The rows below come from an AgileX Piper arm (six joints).
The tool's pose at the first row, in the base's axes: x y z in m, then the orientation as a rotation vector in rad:
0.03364, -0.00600, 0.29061, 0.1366, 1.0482, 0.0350
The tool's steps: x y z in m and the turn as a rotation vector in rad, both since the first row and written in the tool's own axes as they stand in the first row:
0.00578, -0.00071, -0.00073, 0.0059, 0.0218, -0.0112
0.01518, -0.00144, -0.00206, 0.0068, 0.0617, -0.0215
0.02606, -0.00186, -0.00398, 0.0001, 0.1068, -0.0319
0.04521, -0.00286, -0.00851, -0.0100, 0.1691, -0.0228
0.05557, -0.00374, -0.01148, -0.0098, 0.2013, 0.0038
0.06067, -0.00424, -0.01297, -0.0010, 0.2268, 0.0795
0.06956, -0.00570, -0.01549, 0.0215, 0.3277, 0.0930
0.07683, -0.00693, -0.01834, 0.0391, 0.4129, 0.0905
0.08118, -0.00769, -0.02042, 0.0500, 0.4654, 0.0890
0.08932, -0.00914, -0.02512, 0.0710, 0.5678, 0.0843
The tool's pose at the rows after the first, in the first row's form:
0.03587, -0.00609, 0.28518, 0.1359, 1.0709, 0.0233
0.03939, -0.00580, 0.27634, 0.1311, 1.1114, 0.0163
0.04314, -0.00501, 0.26597, 0.1191, 1.1568, 0.0135
0.04875, -0.00377, 0.24712, 0.1140, 1.2181, 0.0315
0.05132, -0.00338, 0.23663, 0.1280, 1.2486, 0.0582
0.05256, -0.00326, 0.23144, 0.1763, 1.2688, 0.1253
0.05476, -0.00363, 0.22235, 0.2038, 1.3691, 0.1339
0.05588, -0.00389, 0.21453, 0.2183, 1.4548, 0.1289
0.05623, -0.00403, 0.20966, 0.2273, 1.5077, 0.1258
0.05617, -0.00425, 0.20016, 0.2438, 1.6109, 0.1179

